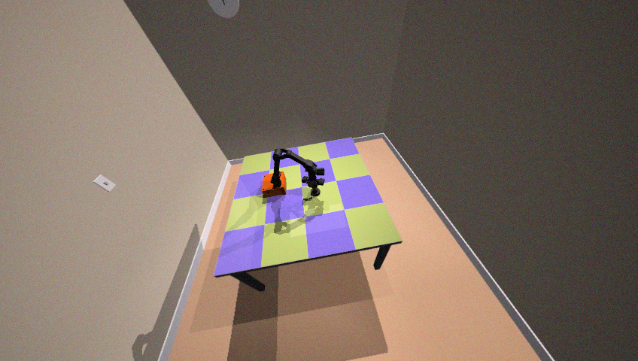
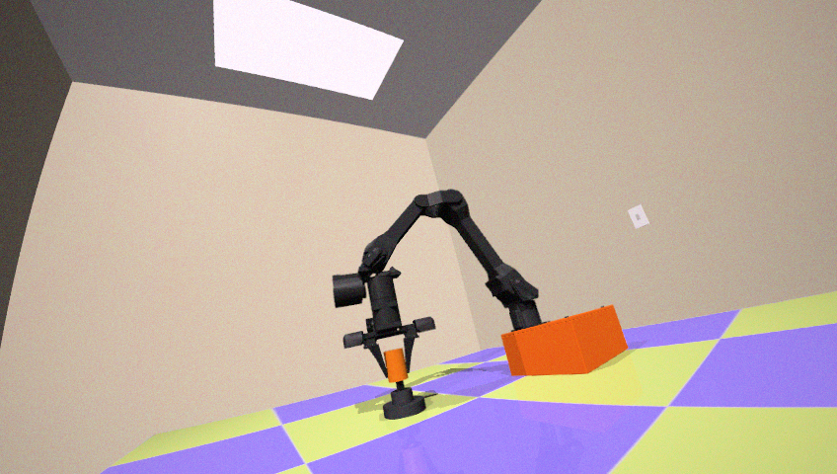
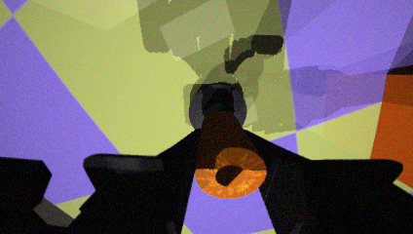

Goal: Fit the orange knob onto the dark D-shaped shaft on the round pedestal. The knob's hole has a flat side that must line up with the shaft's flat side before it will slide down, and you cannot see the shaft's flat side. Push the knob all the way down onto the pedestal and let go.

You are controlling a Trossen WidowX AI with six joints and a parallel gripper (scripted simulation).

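My gripper tip is now 20 mm below the orange knob. The rest, counted from my gripper tip: pedestal 40 mm below.
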